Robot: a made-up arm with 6 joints. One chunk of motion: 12 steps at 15 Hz.
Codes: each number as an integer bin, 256 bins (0 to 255) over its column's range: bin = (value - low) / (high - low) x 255, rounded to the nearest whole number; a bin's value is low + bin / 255 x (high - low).
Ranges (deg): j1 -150.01..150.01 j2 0..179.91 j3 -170..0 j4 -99.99..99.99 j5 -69.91..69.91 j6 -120.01..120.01
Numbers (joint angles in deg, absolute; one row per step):
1: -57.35 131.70 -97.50 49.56 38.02 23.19
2: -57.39 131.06 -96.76 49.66 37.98 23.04
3: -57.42 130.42 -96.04 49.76 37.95 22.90
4: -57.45 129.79 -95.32 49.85 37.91 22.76
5: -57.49 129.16 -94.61 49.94 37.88 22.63
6: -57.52 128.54 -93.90 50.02 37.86 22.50
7: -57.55 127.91 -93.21 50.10 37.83 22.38
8: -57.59 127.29 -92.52 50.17 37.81 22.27
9: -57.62 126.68 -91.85 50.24 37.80 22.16
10: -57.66 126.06 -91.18 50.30 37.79 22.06
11: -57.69 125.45 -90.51 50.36 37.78 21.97
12: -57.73 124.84 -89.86 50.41 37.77 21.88
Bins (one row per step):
1: 79 187 109 191 197 152
2: 79 186 110 191 197 152
3: 79 185 111 191 197 152
4: 79 184 112 191 197 152
5: 79 183 113 191 197 152
6: 79 182 114 191 197 151
7: 79 181 115 191 196 151
8: 79 180 116 191 196 151
9: 79 180 117 192 196 151
10: 78 179 118 192 196 151
11: 78 178 119 192 196 151
12: 78 177 120 192 196 151

